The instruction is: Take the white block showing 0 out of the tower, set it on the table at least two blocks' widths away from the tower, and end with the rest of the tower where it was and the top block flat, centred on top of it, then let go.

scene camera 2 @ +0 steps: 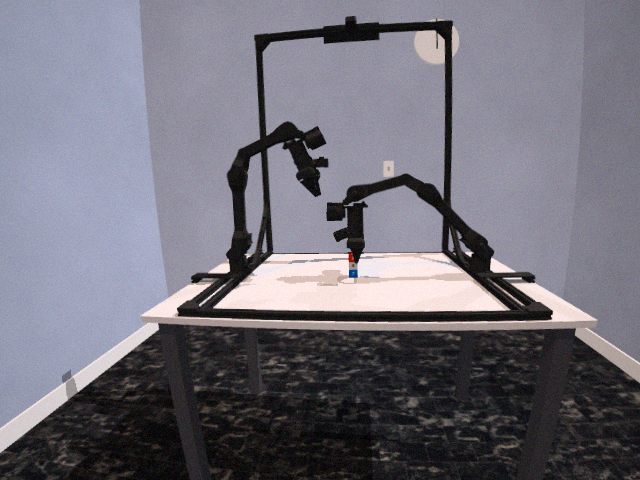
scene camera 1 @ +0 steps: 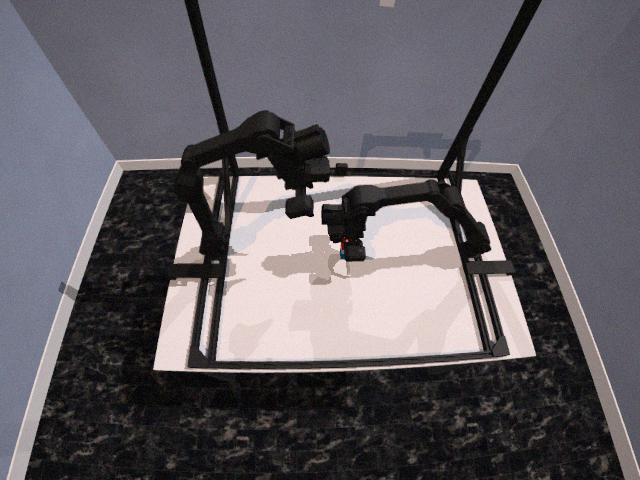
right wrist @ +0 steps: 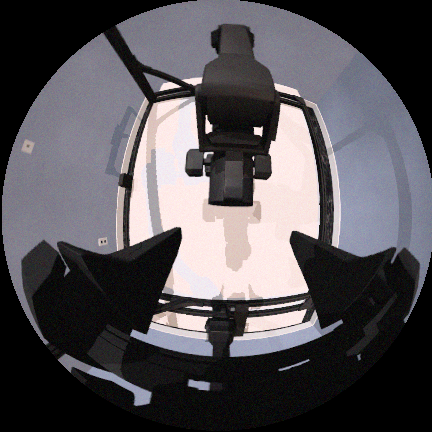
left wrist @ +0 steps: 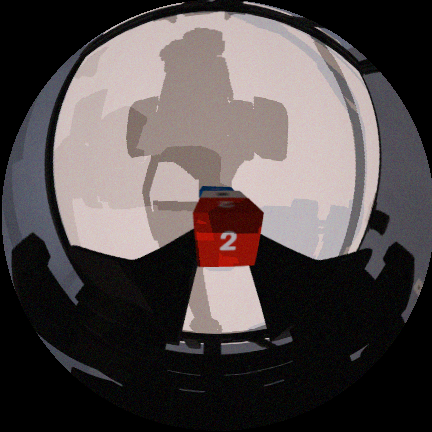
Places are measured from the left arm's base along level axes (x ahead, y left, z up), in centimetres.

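Pixels of known places: left gripper, fingertip midpoint: [scene camera 2: 356, 262] [scene camera 1: 349, 245] [left wrist: 222, 232]; right gripper, fingertip midpoint: [scene camera 2: 318, 196] [scene camera 1: 311, 201] [right wrist: 237, 234]; left arm's base at its link origin: [scene camera 2: 480, 270] [scene camera 1: 470, 250] [left wrist: 211, 340]; right arm's base at its link origin: [scene camera 2: 238, 271] [scene camera 1: 215, 251] [right wrist: 220, 310].
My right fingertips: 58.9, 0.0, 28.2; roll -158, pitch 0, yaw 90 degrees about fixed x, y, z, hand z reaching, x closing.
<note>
Ahead of a thing's pixels: the offset from my right fingertips to its top centre, as dx, dy, dz. Level surfaces: height alone.
The tower stands upright on the white table {dz -30.1} [scene camera 1: 413, 320] [scene camera 2: 413, 302], near its middle. It has a red block {-12.0, -0.2, -21.5} [scene camera 1: 344, 241] [scene camera 2: 351, 256] [left wrist: 212, 255] showing 2 on top, the white block {-12.0, -0.2, -24.4} [scene camera 2: 352, 265] [left wrist: 237, 194] in the middle and a blue block {-12.1, +0.2, -27.3} [scene camera 1: 342, 255] [scene camera 2: 353, 273] [left wrist: 212, 188] at the bottom. My left gripper [scene camera 1: 348, 249] [scene camera 2: 355, 259] [left wrist: 222, 232] points down over the tower and is shut on the red block, a fingertip at each side. Its fingers partly hide the tower in both scene views. My right gripper [scene camera 1: 299, 206] [scene camera 2: 316, 194] [right wrist: 237, 234] is open and empty, high above the table.
A black frame rail [scene camera 1: 310, 364] [scene camera 2: 351, 314] runs along the table's near edge, with side rails at both arm bases. Black posts [scene camera 1: 206, 67] [scene camera 2: 261, 103] rise at the back corners. The right arm hangs above and left of the tower, beside the left arm's wrist.
</note>
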